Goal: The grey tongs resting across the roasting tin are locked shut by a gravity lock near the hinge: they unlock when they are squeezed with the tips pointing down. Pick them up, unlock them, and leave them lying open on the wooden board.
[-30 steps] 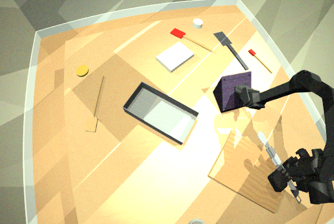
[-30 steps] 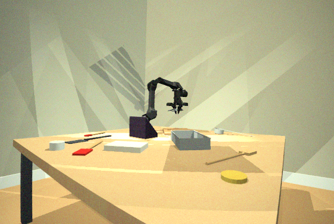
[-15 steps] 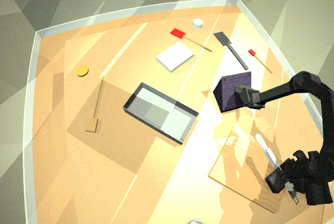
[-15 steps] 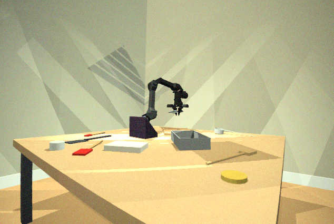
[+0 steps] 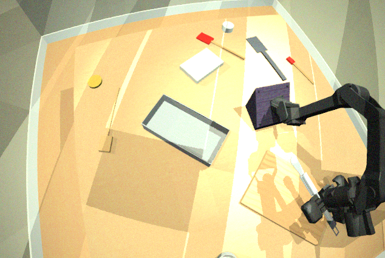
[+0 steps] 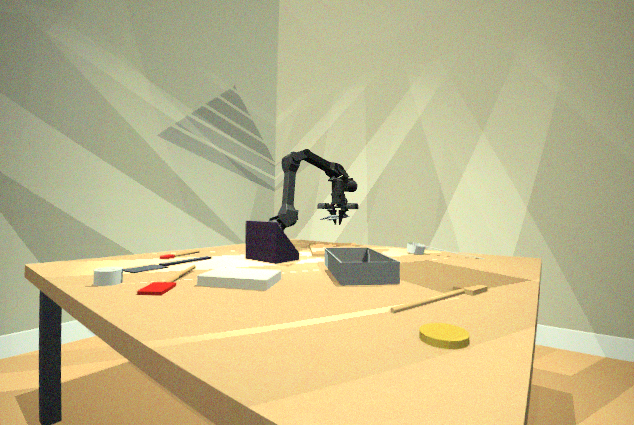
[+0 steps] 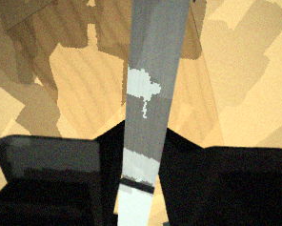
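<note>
The wooden board lies 10 mm ahead of my gripper tip, 20 mm to the right of it and 110 mm below it. From my gripper tip the other things lie so: white slab (110 mm ahead, 720 mm to the right, 100 mm below); grey roasting tin (300 mm ahead, 430 mm to the right, 90 mm below); dark spatula (260 mm behind, 700 mm to the right, 110 mm below).
</note>
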